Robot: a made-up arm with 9 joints. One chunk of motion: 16 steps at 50 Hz.
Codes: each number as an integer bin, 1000 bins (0 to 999) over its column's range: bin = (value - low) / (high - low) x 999, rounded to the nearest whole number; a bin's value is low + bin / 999 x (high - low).
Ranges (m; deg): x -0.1..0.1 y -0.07..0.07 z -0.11..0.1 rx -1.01..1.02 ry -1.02..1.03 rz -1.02..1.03
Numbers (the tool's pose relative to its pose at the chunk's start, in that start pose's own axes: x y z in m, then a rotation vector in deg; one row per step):
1: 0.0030 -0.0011 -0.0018 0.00 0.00 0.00
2: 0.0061 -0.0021 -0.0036 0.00 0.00 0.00
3: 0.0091 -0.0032 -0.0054 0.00 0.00 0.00
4: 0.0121 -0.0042 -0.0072 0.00 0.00 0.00
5: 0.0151 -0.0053 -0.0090 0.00 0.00 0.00
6: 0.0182 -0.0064 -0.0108 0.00 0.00 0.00
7: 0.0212 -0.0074 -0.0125 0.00 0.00 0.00
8: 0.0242 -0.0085 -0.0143 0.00 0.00 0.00
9: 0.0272 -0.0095 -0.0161 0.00 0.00 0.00
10: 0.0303 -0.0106 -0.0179 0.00 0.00 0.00
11: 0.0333 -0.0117 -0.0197 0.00 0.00 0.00
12: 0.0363 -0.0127 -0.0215 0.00 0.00 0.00
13: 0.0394 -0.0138 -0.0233 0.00 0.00 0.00
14: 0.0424 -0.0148 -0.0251 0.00 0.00 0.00
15: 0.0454 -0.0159 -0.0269 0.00 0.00 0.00
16: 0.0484 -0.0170 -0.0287 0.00 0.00 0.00
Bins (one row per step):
1: 514 492 515 497 497 497
2: 530 485 506 497 497 497
3: 545 477 498 497 497 497
4: 560 470 489 497 497 497
5: 575 462 480 497 497 497
6: 590 454 472 497 497 497
7: 605 447 464 497 497 497
8: 620 439 455 497 497 497
9: 635 432 447 497 497 497
10: 651 424 438 497 497 497
11: 666 416 430 497 497 497
12: 681 409 421 497 497 497
13: 696 401 412 497 497 497
14: 711 394 404 497 497 497
15: 726 386 395 497 497 497
16: 741 378 387 497 497 497

